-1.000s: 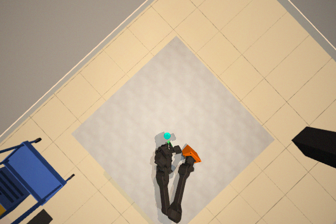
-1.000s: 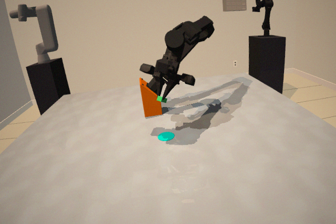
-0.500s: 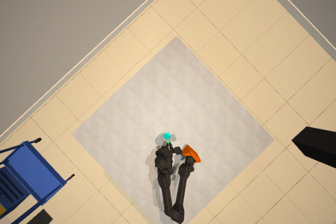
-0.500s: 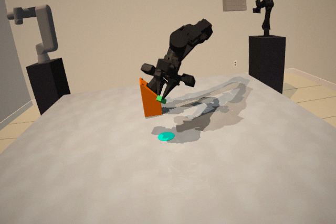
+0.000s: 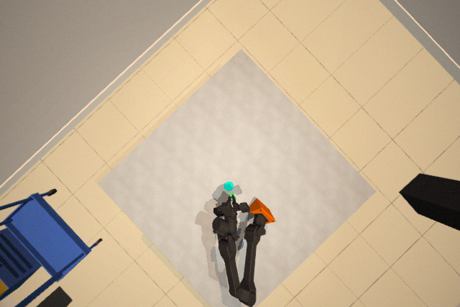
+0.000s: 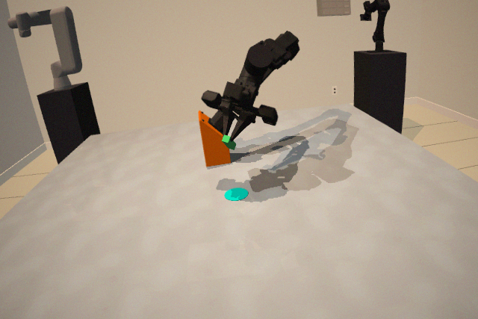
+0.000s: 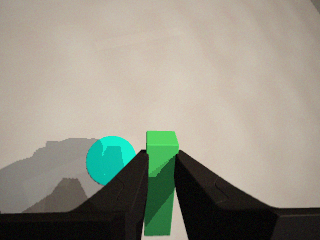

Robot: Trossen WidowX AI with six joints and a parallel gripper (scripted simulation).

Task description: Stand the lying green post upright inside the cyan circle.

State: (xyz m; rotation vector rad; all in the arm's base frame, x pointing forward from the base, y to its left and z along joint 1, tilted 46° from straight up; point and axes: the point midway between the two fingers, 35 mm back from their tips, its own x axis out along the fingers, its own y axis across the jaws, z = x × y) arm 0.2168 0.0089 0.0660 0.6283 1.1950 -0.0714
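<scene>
Right now the cyan circle is 140 mm below my gripper tip, 20 mm ahead of it and 10 mm to the left of it. The rest, counted from my gripper tip: green post (20 mm behind, 10 mm below).
</scene>
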